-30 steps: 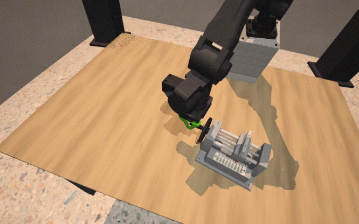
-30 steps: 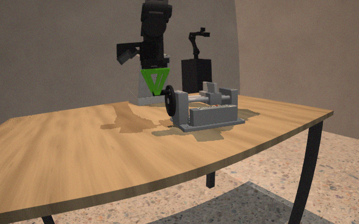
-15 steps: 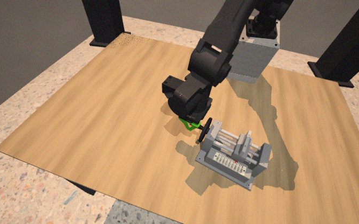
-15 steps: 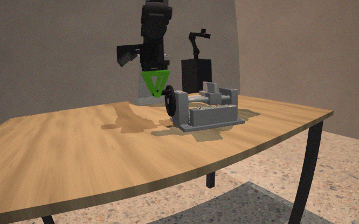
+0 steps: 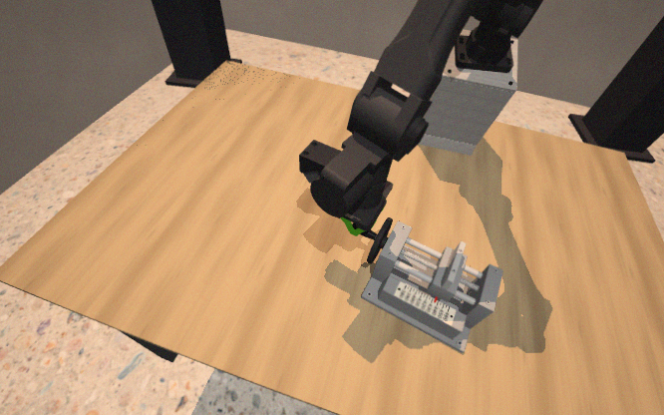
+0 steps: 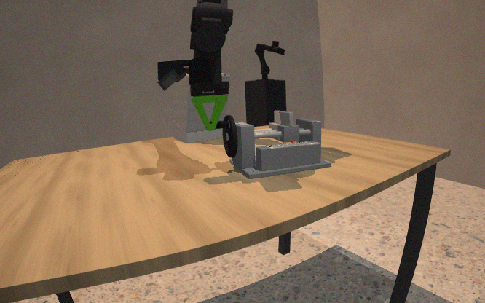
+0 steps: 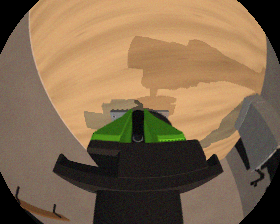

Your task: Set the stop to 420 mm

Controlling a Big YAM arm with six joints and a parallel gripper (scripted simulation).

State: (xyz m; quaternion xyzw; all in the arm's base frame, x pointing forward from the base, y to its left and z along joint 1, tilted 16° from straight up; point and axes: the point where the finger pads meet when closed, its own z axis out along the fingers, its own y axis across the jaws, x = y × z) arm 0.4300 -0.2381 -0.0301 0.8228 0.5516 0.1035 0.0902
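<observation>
My gripper is now 10 mm short of the black handwheel, 30 mm to the right of it and 10 mm above it. Round my hand: sliding stop block (60 mm ahead, 170 mm to the left, 10 mm below).
</observation>
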